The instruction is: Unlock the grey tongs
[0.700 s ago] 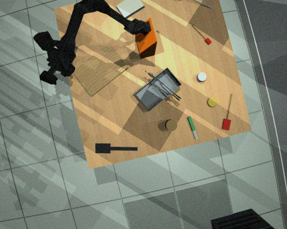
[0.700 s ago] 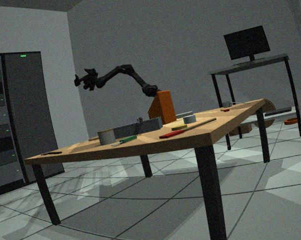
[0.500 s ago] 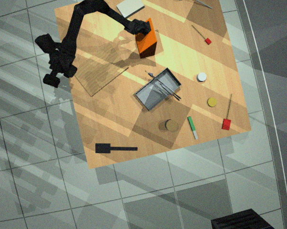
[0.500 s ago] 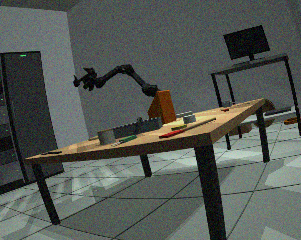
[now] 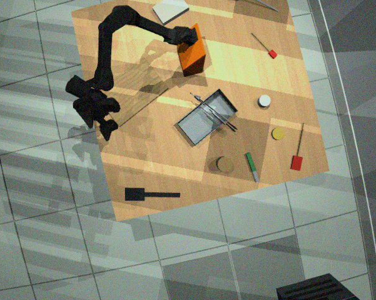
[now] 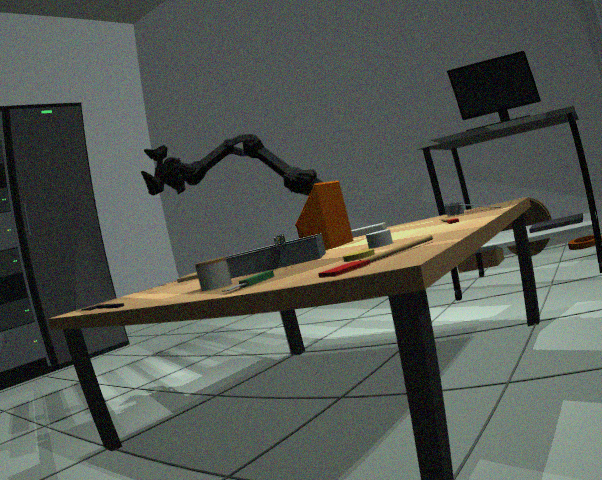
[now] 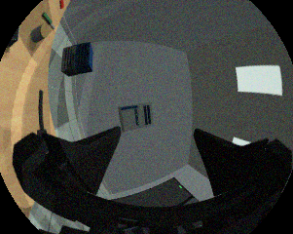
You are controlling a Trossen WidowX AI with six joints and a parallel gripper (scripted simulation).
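Now: the grey roasting tin 3 cm behind my gripper tip, 43 cm to the left of it and 42 cm below it. From my gripper tip the other things lie so: wooden board: 28 cm behind, 5 cm to the left, 44 cm below; black spatula: 32 cm ahead, 45 cm below; green-handled tool: 32 cm ahead, 62 cm to the left, 44 cm below.
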